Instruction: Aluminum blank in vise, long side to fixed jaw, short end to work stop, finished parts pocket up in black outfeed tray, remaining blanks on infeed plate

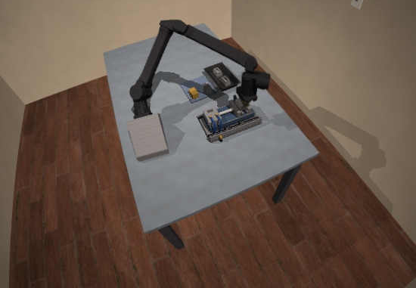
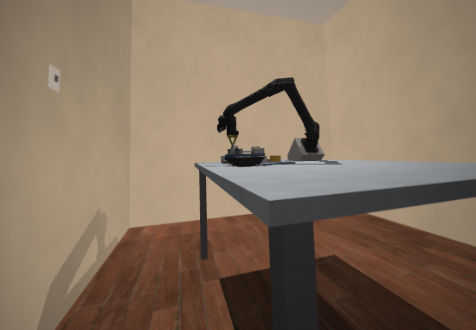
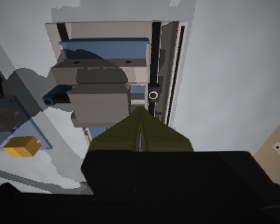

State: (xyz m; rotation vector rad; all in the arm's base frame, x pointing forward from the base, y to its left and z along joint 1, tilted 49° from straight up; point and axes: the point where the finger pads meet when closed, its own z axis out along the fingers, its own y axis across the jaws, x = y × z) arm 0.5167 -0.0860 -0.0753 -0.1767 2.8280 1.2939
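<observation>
My gripper is now 8 cm past the blue vise base, 3 cm to the right of it and 9 cm above it. Also, from my hand: yellow brass blank 21 cm behind, 28 cm to the left, 10 cm below.
</observation>
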